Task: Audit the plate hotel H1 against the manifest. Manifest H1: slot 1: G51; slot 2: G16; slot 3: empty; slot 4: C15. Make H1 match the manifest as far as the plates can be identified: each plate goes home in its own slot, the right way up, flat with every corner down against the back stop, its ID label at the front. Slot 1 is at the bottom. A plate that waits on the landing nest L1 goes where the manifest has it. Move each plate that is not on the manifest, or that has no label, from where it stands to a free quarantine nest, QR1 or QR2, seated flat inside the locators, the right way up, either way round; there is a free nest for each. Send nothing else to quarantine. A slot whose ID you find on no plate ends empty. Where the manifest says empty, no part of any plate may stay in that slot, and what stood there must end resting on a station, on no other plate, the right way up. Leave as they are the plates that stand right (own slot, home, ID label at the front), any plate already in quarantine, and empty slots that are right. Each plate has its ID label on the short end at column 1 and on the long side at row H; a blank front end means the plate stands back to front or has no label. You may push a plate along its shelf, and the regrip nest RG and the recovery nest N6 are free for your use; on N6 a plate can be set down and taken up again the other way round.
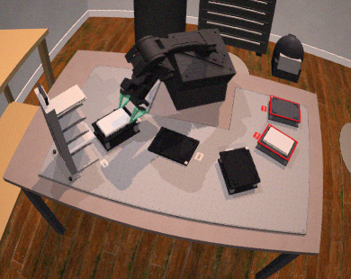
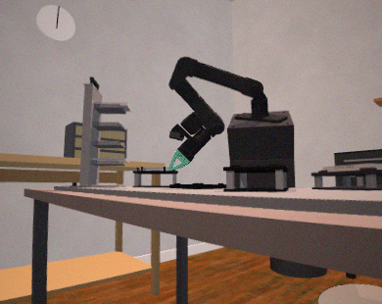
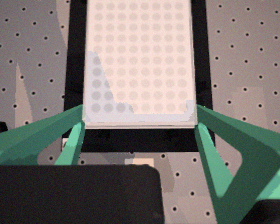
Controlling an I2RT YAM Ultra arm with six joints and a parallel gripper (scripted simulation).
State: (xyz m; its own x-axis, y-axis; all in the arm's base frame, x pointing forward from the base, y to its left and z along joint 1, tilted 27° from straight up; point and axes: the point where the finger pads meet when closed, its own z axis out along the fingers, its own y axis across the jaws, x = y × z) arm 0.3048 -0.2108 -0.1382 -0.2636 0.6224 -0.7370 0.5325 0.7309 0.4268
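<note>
The black regrip nest lies 5 cm ahead of my hand, 3 cm to the right of it and 1 cm below it. From my hand the other things lie so: recovery nest N6: 4 cm ahead, 21 cm to the left, 6 cm below; RG label: 4 cm behind, 3 cm to the left, 7 cm below; H1 tag: 20 cm ahead, 2 cm to the right, 7 cm below.
</note>
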